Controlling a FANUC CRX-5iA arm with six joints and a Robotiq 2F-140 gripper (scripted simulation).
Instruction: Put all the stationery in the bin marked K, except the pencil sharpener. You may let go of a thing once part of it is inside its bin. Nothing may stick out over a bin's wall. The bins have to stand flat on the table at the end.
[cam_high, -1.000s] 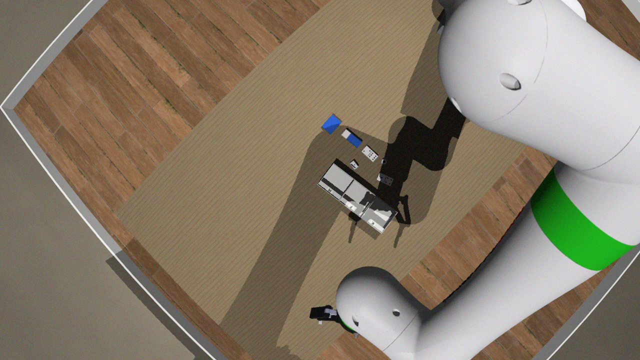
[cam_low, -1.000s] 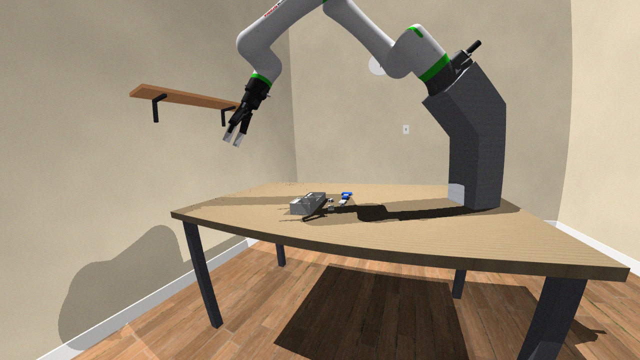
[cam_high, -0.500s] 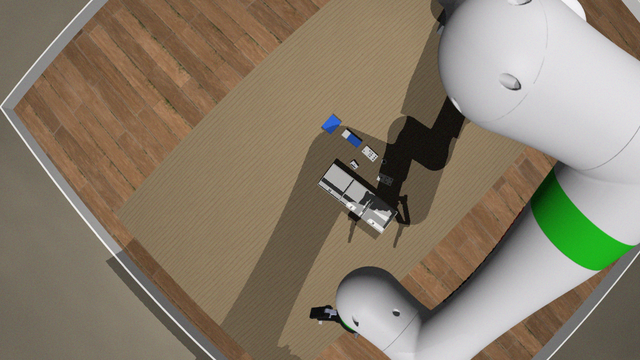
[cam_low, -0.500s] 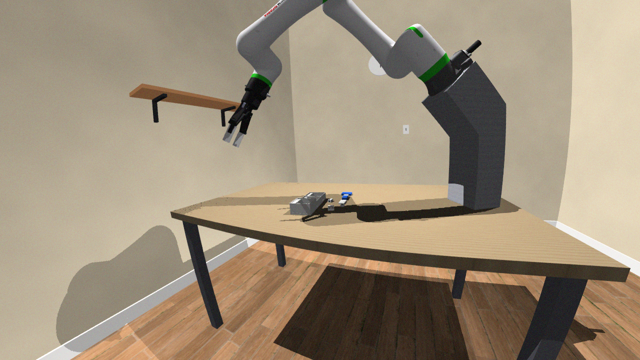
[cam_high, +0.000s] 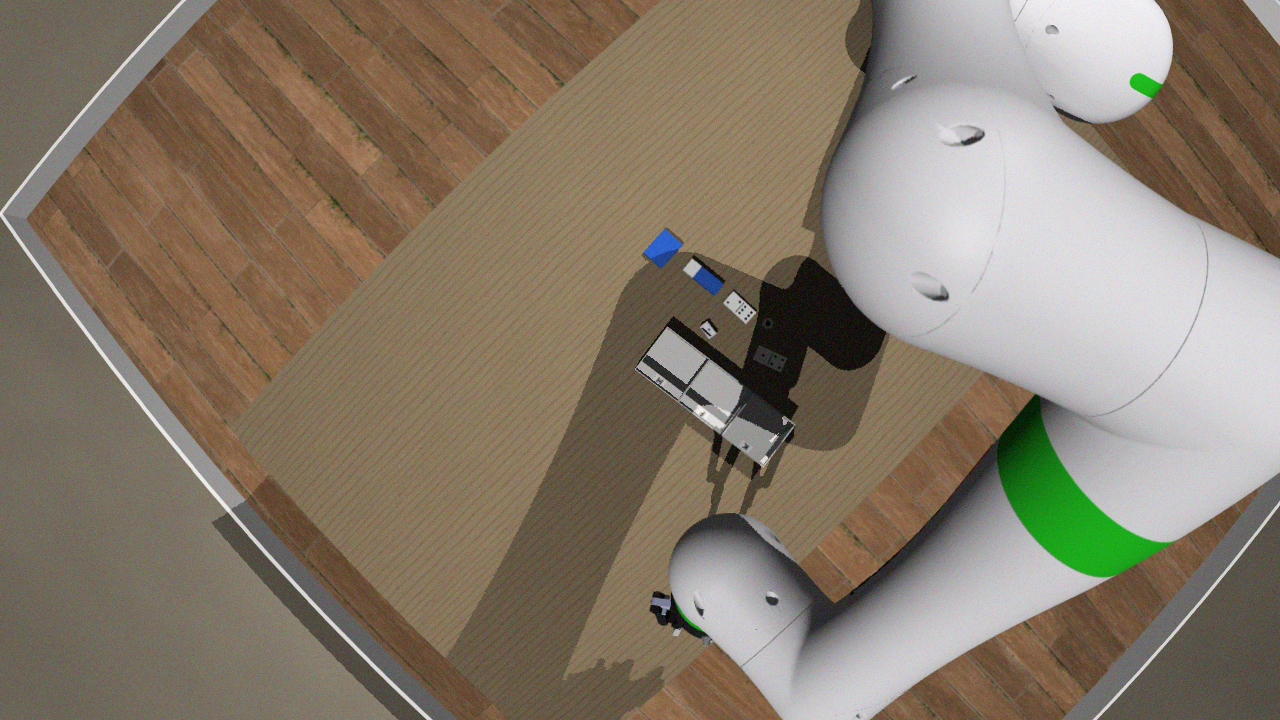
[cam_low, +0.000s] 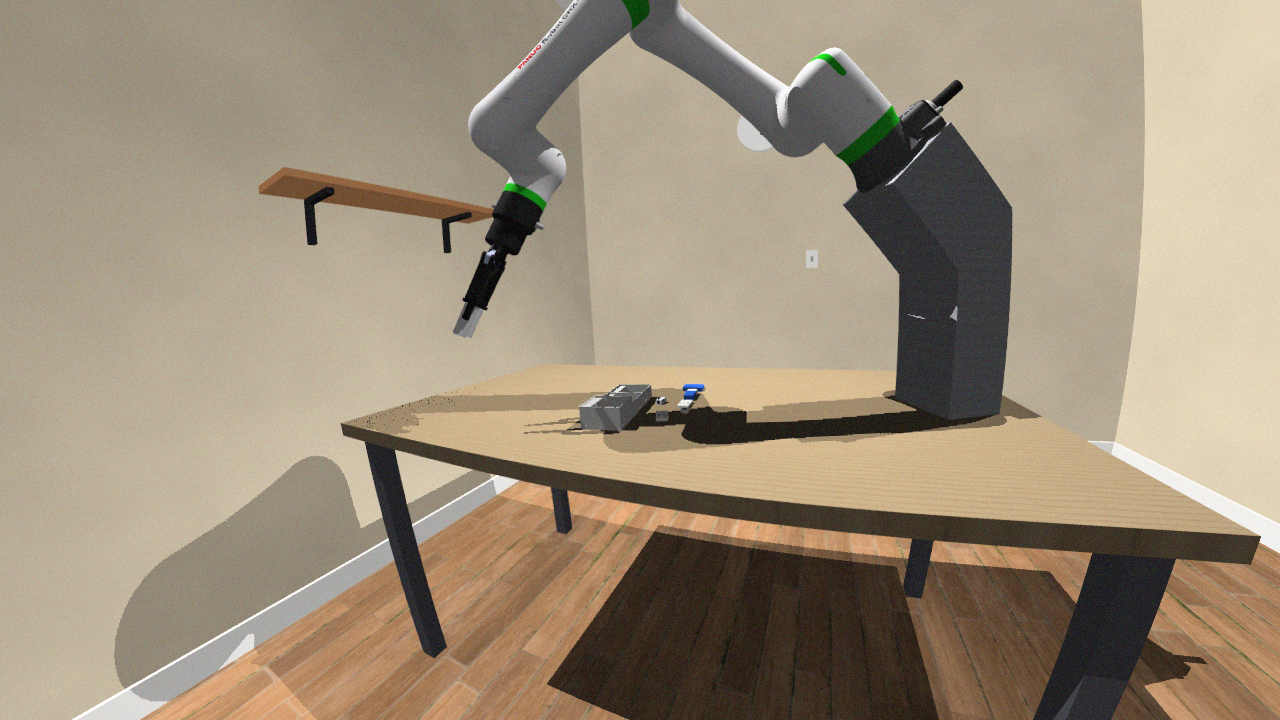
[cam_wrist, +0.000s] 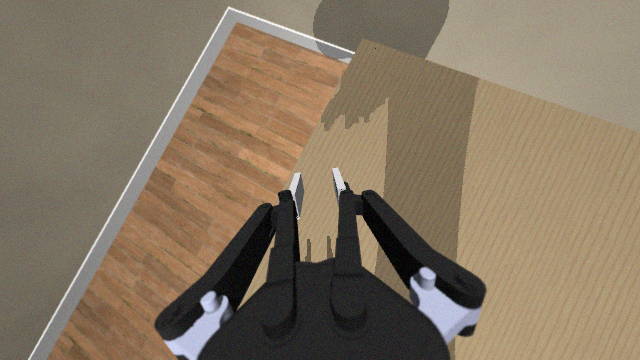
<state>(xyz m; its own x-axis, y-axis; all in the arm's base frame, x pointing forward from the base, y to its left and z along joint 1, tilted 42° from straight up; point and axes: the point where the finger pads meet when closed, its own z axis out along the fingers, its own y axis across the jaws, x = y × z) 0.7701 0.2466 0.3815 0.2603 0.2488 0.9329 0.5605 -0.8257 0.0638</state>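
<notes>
Now: hand 220 mm past the grey bin, 210 mm to the left of it and 200 mm above it. Also, from my hand: silver pencil sharpener (290 mm to the right, 280 mm behind, 220 mm below); then white eraser (370 mm to the right, 330 mm behind, 220 mm below); then small dark ring (370 mm behind, 240 mm to the right, 220 mm below).
</notes>
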